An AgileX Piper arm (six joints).
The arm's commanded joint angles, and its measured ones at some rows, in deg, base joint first. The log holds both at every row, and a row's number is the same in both.
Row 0, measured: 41.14 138.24 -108.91 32.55 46.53 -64.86
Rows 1 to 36, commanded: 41.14 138.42 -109.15 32.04 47.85 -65.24; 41.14 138.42 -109.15 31.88 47.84 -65.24; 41.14 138.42 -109.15 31.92 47.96 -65.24; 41.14 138.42 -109.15 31.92 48.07 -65.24; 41.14 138.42 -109.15 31.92 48.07 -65.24; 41.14 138.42 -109.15 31.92 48.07 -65.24; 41.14 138.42 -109.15 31.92 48.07 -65.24; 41.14 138.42 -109.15 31.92 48.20 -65.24; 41.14 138.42 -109.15 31.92 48.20 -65.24; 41.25 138.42 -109.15 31.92 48.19 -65.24; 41.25 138.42 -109.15 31.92 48.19 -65.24; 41.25 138.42 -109.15 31.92 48.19 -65.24; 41.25 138.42 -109.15 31.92 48.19 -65.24; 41.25 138.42 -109.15 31.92 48.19 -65.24; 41.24 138.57 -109.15 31.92 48.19 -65.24; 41.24 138.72 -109.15 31.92 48.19 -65.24; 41.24 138.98 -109.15 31.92 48.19 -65.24; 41.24 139.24 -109.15 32.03 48.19 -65.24; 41.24 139.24 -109.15 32.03 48.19 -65.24; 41.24 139.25 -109.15 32.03 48.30 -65.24; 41.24 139.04 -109.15 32.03 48.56 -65.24; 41.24 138.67 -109.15 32.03 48.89 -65.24; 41.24 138.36 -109.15 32.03 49.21 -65.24; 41.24 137.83 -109.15 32.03 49.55 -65.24; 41.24 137.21 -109.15 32.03 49.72 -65.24; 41.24 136.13 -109.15 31.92 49.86 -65.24; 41.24 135.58 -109.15 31.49 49.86 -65.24; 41.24 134.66 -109.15 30.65 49.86 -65.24; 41.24 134.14 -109.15 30.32 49.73 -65.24; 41.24 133.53 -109.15 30.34 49.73 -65.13; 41.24 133.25 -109.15 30.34 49.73 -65.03; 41.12 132.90 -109.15 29.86 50.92 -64.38; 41.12 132.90 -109.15 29.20 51.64 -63.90; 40.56 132.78 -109.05 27.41 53.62 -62.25; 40.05 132.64 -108.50 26.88 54.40 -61.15; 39.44 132.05 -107.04 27.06 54.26 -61.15
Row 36, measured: 41.10 133.56 -109.13 28.47 52.29 -63.05
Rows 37 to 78, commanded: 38.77 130.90 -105.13 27.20 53.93 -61.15; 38.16 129.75 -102.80 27.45 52.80 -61.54; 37.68 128.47 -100.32 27.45 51.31 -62.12; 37.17 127.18 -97.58 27.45 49.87 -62.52; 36.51 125.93 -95.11 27.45 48.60 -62.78; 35.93 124.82 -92.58 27.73 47.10 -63.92; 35.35 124.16 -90.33 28.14 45.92 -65.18; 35.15 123.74 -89.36 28.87 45.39 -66.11; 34.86 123.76 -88.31 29.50 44.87 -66.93; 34.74 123.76 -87.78 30.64 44.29 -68.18; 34.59 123.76 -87.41 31.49 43.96 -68.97; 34.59 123.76 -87.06 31.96 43.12 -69.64; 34.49 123.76 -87.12 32.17 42.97 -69.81; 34.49 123.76 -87.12 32.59 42.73 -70.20; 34.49 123.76 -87.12 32.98 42.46 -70.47; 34.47 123.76 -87.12 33.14 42.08 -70.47; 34.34 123.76 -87.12 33.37 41.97 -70.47; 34.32 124.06 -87.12 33.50 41.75 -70.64; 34.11 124.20 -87.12 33.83 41.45 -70.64; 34.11 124.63 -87.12 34.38 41.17 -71.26; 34.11 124.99 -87.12 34.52 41.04 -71.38; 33.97 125.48 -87.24 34.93 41.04 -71.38; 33.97 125.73 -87.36 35.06 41.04 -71.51; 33.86 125.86 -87.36 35.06 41.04 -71.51; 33.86 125.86 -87.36 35.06 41.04 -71.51; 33.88 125.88 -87.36 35.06 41.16 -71.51; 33.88 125.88 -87.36 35.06 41.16 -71.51; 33.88 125.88 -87.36 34.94 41.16 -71.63; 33.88 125.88 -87.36 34.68 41.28 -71.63; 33.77 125.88 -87.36 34.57 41.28 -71.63; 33.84 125.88 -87.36 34.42 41.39 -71.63; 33.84 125.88 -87.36 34.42 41.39 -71.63; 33.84 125.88 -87.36 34.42 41.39 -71.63; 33.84 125.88 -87.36 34.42 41.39 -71.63; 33.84 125.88 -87.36 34.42 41.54 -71.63; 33.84 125.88 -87.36 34.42 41.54 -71.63; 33.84 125.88 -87.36 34.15 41.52 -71.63; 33.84 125.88 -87.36 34.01 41.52 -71.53; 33.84 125.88 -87.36 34.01 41.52 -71.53; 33.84 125.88 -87.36 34.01 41.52 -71.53; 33.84 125.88 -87.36 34.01 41.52 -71.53; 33.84 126.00 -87.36 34.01 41.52 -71.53
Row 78, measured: 34.21 126.17 -87.46 34.30 41.19 -70.90
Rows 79 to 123, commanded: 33.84 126.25 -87.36 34.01 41.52 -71.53; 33.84 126.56 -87.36 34.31 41.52 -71.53; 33.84 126.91 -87.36 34.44 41.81 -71.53; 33.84 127.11 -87.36 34.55 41.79 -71.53; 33.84 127.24 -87.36 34.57 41.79 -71.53; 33.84 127.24 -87.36 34.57 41.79 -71.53; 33.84 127.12 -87.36 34.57 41.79 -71.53; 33.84 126.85 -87.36 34.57 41.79 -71.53; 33.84 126.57 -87.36 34.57 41.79 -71.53; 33.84 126.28 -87.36 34.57 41.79 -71.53; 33.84 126.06 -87.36 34.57 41.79 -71.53; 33.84 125.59 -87.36 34.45 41.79 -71.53; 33.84 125.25 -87.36 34.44 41.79 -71.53; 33.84 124.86 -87.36 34.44 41.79 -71.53; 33.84 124.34 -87.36 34.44 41.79 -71.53; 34.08 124.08 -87.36 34.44 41.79 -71.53; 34.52 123.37 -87.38 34.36 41.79 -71.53; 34.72 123.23 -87.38 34.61 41.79 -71.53; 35.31 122.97 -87.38 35.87 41.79 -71.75; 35.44 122.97 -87.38 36.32 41.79 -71.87; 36.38 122.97 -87.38 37.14 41.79 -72.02; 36.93 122.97 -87.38 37.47 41.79 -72.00; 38.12 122.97 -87.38 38.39 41.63 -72.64; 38.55 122.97 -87.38 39.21 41.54 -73.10; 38.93 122.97 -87.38 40.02 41.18 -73.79; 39.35 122.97 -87.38 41.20 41.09 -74.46; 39.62 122.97 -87.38 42.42 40.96 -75.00; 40.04 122.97 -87.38 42.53 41.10 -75.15; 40.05 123.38 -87.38 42.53 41.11 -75.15; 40.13 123.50 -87.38 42.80 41.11 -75.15; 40.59 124.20 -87.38 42.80 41.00 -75.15; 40.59 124.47 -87.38 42.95 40.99 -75.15; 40.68 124.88 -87.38 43.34 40.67 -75.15; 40.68 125.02 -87.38 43.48 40.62 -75.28; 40.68 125.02 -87.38 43.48 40.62 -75.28; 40.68 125.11 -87.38 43.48 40.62 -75.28; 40.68 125.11 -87.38 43.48 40.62 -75.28; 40.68 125.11 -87.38 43.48 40.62 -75.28; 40.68 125.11 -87.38 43.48 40.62 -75.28; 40.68 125.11 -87.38 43.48 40.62 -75.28; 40.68 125.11 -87.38 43.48 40.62 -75.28; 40.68 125.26 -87.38 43.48 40.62 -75.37; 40.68 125.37 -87.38 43.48 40.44 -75.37; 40.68 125.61 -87.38 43.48 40.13 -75.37; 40.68 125.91 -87.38 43.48 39.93 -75.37
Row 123, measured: 40.58 125.42 -87.46 43.06 40.95 -75.02
